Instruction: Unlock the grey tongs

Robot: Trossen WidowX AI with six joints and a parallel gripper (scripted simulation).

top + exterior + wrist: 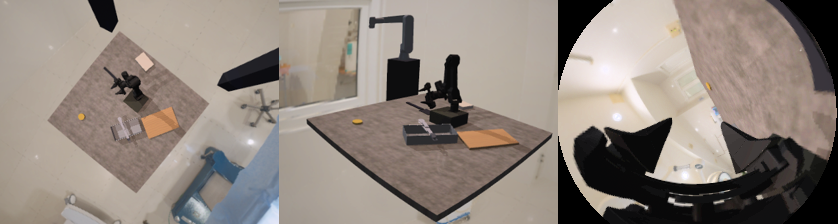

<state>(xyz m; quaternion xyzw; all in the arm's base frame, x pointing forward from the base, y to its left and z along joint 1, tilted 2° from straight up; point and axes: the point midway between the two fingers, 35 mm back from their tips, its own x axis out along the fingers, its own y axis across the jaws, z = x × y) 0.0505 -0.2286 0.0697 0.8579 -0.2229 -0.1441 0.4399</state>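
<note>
My gripper tip is 28 cm short of the grey roasting tin, 28 cm to the right of it and 12 cm above it. Round my gripper tip: pale block 46 cm behind, 12 cm to the left, 13 cm below; yellow disc 40 cm ahead, 22 cm to the right, 14 cm below; black flat tool 15 cm behind, 8 cm to the right, 14 cm below.
</note>
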